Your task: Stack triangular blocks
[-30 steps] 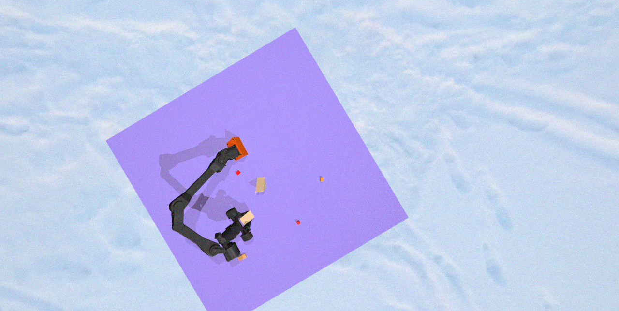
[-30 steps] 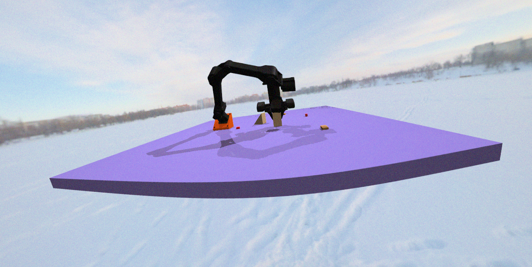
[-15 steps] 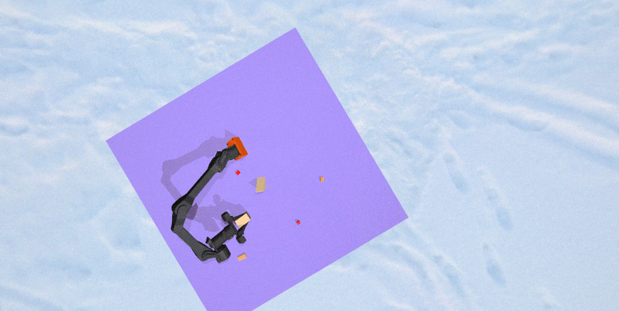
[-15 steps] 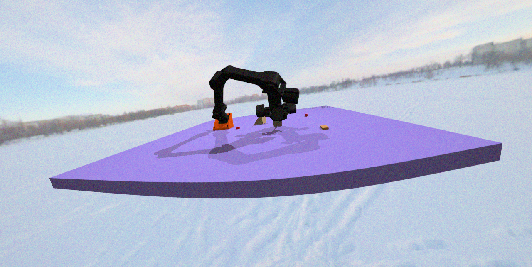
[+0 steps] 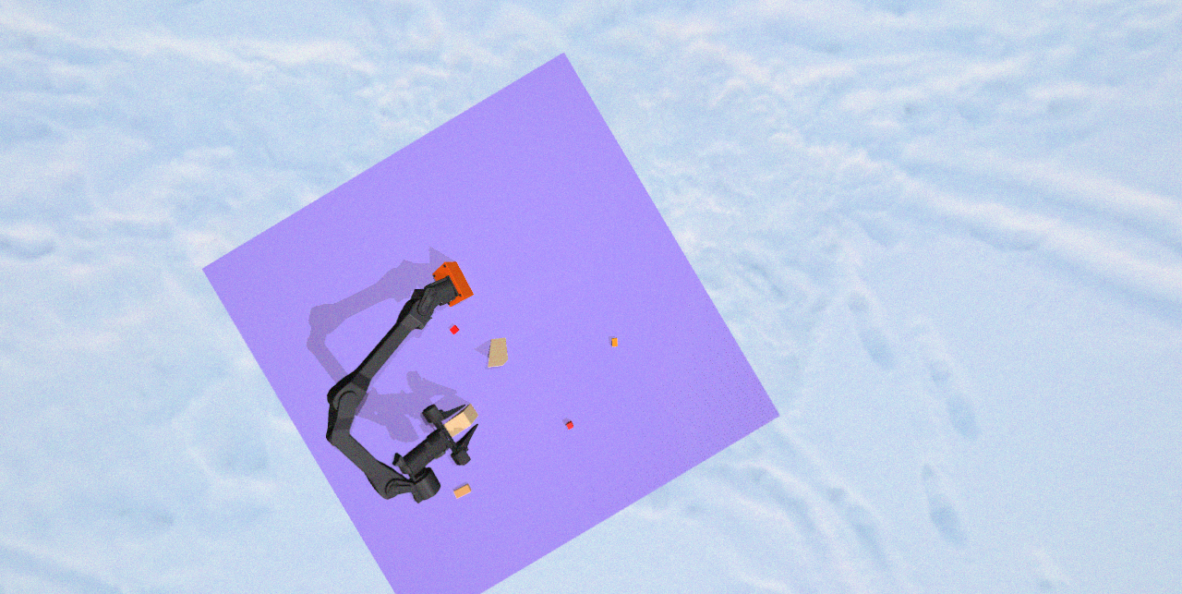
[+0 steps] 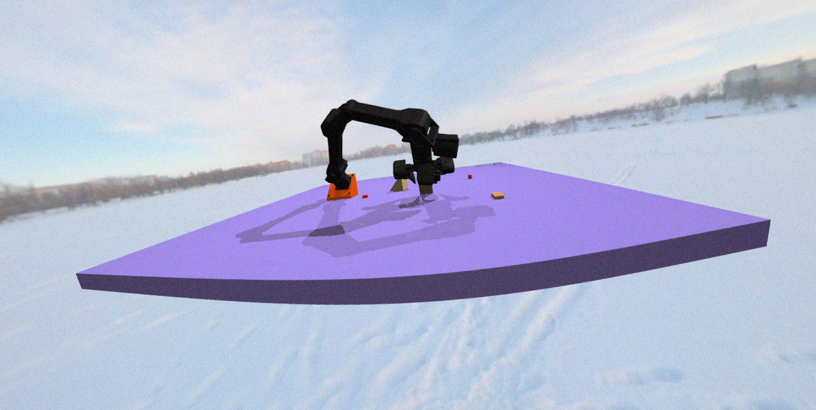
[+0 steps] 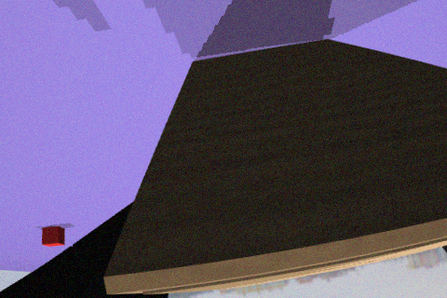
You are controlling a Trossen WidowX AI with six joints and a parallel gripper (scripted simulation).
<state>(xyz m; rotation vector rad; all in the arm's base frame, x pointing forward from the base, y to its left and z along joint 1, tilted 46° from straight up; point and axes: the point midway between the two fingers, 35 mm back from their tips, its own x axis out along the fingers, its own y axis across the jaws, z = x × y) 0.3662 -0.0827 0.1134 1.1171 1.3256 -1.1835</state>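
Right now my gripper tip is 40 mm to the left of the triangular block and 10 mm above it.
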